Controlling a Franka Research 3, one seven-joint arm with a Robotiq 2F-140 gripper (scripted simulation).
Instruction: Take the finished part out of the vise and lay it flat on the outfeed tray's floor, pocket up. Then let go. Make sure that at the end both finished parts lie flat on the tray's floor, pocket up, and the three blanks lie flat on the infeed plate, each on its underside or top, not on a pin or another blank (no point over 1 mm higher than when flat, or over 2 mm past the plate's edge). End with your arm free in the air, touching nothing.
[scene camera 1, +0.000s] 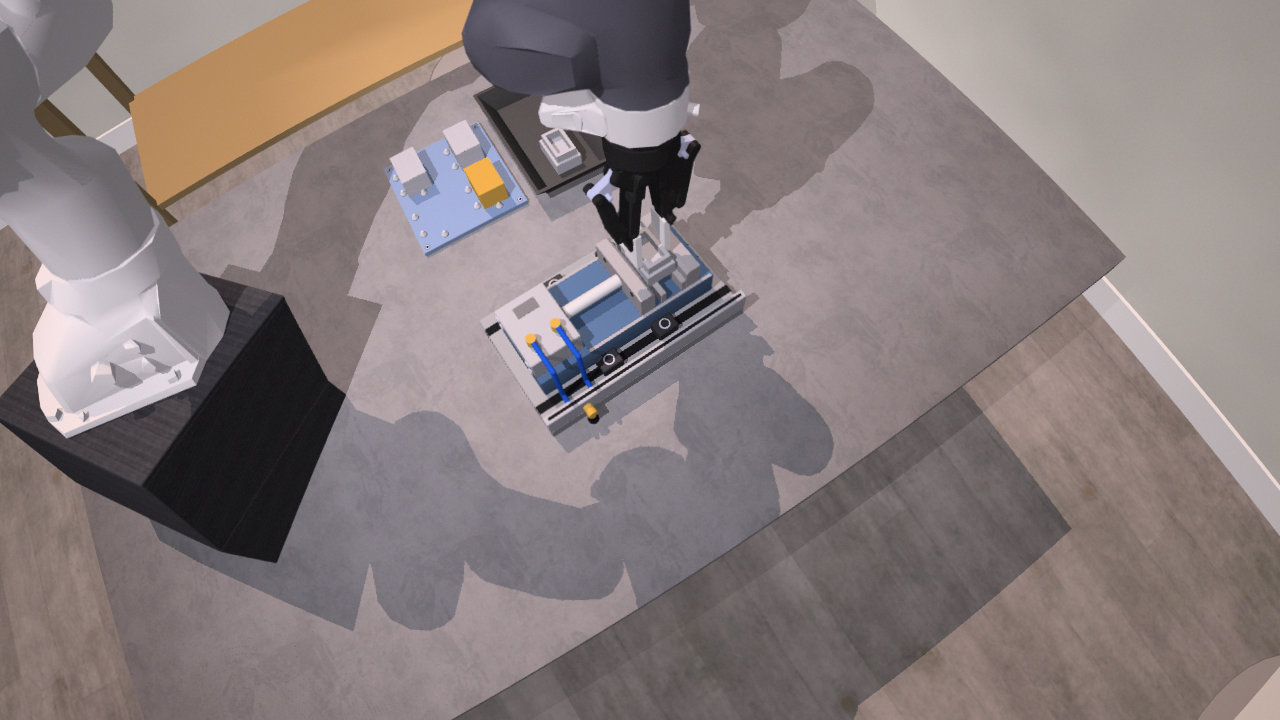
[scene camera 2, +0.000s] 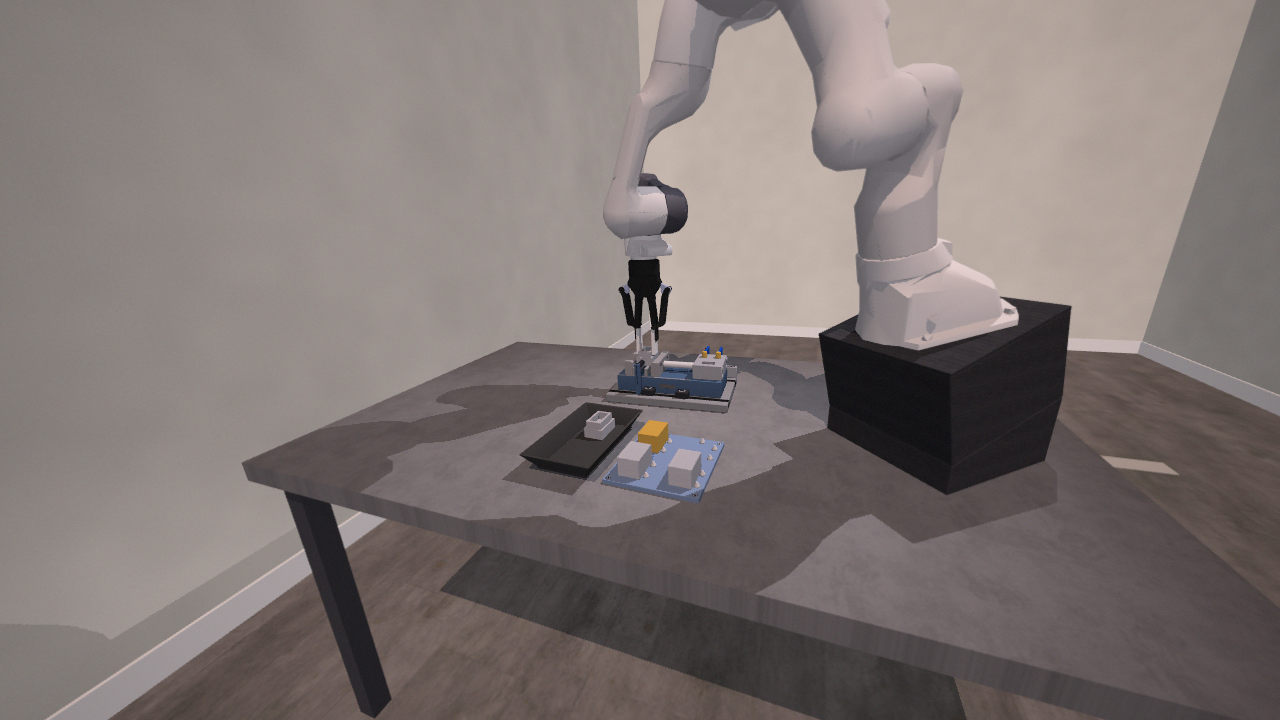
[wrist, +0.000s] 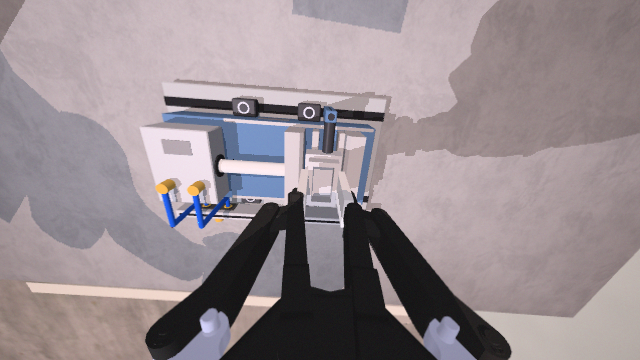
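Observation:
My gripper (scene camera 1: 647, 251), (scene camera 2: 647, 352), (wrist: 322, 181). Orange block (scene camera 1: 484, 179); out of frame in the wrist view. Light blue fixture plate (scene camera 2: 657, 483).

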